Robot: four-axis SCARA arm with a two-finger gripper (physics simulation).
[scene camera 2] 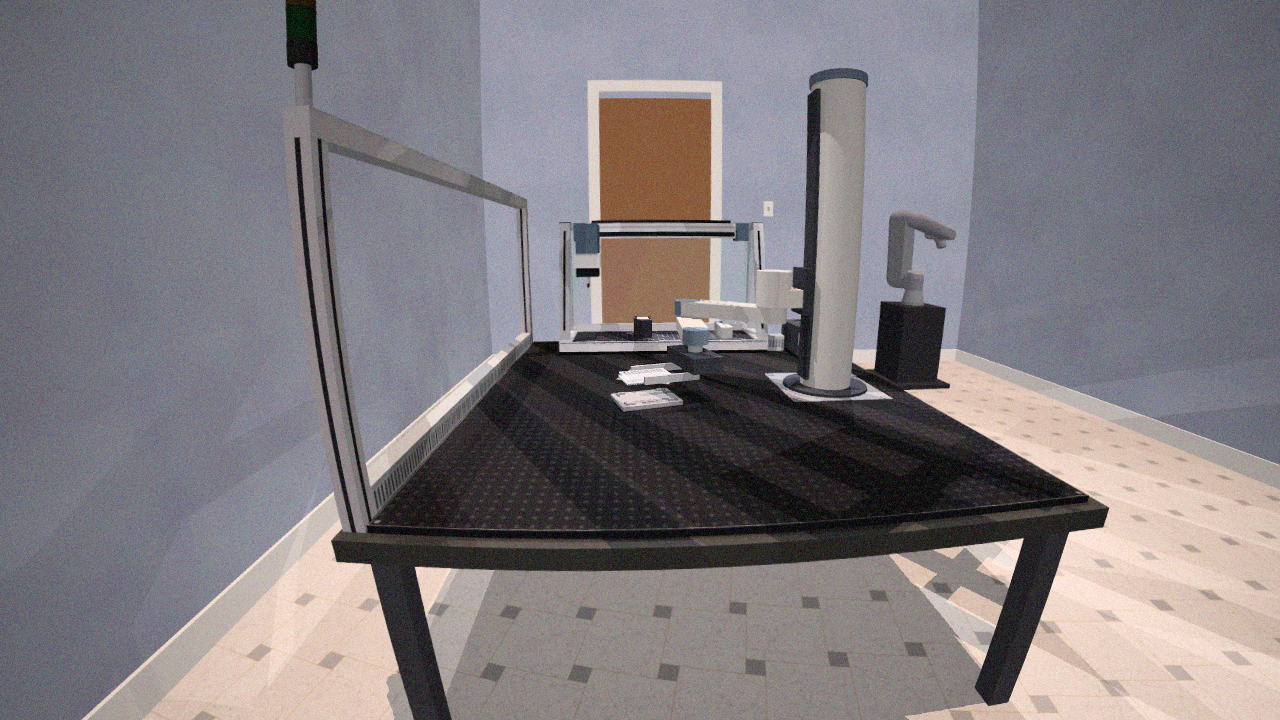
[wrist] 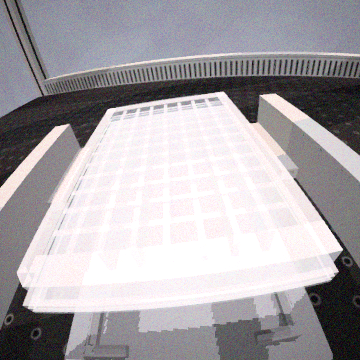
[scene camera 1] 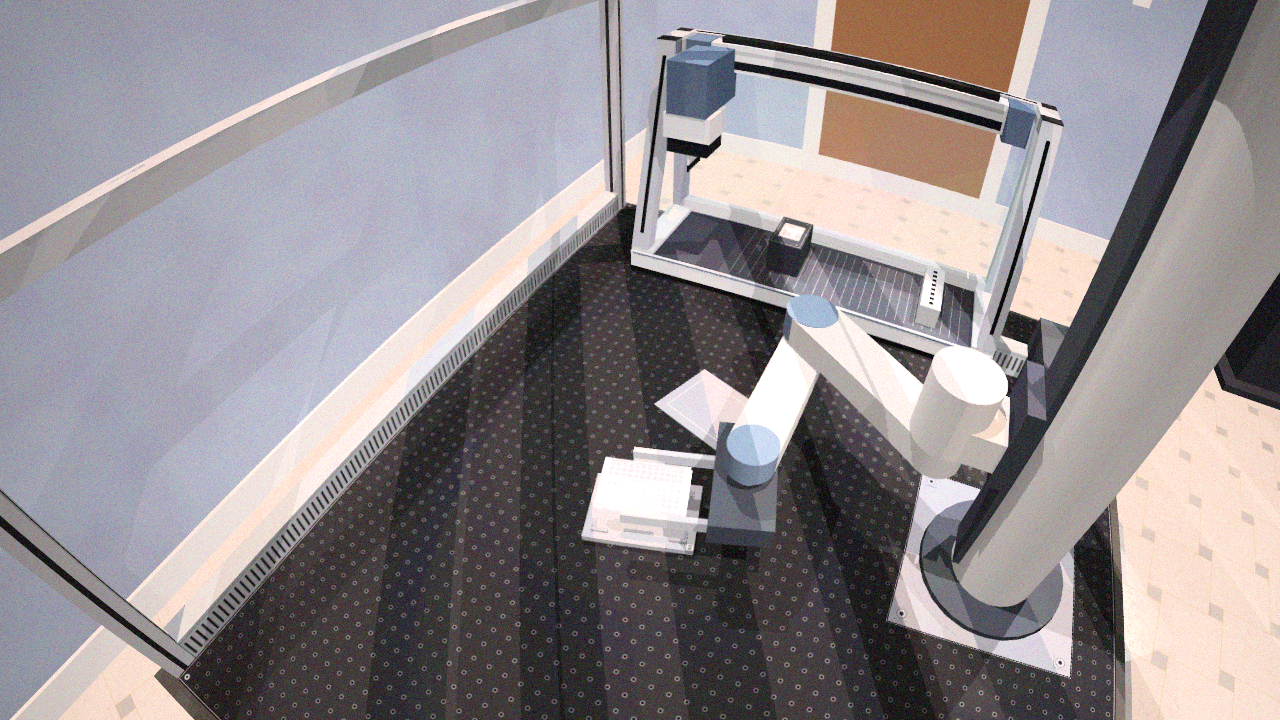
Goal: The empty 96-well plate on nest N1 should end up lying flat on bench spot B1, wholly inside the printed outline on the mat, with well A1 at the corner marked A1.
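Seen in the pictures: gripper, fingertip midpoint: (scene camera 2: pixel 637 375) (wrist: pixel 165 124) (scene camera 1: pixel 627 483); arm's base, link origin: (scene camera 2: pixel 824 389) (scene camera 1: pixel 989 570).
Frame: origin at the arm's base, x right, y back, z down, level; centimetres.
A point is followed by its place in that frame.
Note:
The white 96-well plate (scene camera 1: pixel 646 483) @(x -10.9, y -54.3, z -8.3 cm) (scene camera 2: pixel 646 374) @(x -12.3, y -54.2, z -8.8 cm) (wrist: pixel 175 190) @(x -10.6, y -51.7, z -8.4 cm) is held roughly level between the two fingers of my gripper (scene camera 1: pixel 629 486) @(x -12.4, y -56.5, z -8.7 cm) (scene camera 2: pixel 637 374) @(x -12.4, y -56.5, z -8.7 cm) (wrist: pixel 165 124) @(x -12.4, y -56.5, z -8.7 cm). My gripper is shut on its sides. The plate hangs above the pale nest N1 (scene camera 1: pixel 633 542) @(x -17.5, y -53.1, z -2.5 cm) (scene camera 2: pixel 646 400) @(x -14.6, y -54.3, z -2.5 cm) (wrist: pixel 165 320) @(x -11.3, y -48.8, z -2.5 cm), with a gap between them in scene camera 2. A pale printed mat (scene camera 1: pixel 702 398) @(x 14.6, y -55.8, z -1.4 cm), bench spot B1, lies flat behind the plate, partly hidden by the arm. Neither the A1 corner mark nor the plate's A1 well can be made out.
The arm's column (scene camera 1: pixel 1038 501) @(x -6.6, y -3.6, z -25.1 cm) (scene camera 2: pixel 836 241) @(x -7.0, y -2.5, z -43.7 cm) stands to the right on a white base plate (scene camera 1: pixel 1029 649) @(x -12.3, y 7.8, z -1.3 cm). A gantry machine (scene camera 1: pixel 698 279) @(x 45.0, y -69.1, z -3.4 cm) stands at the back with a black block (scene camera 1: pixel 789 255) @(x 51.5, y -51.7, z -11.0 cm) and a white strip rack (scene camera 1: pixel 929 308) @(x 48.5, y -20.6, z -10.5 cm). A framed clear screen (scene camera 1: pixel 528 259) @(x 32.9, y -103.7, z -6.0 cm) runs along the left edge.

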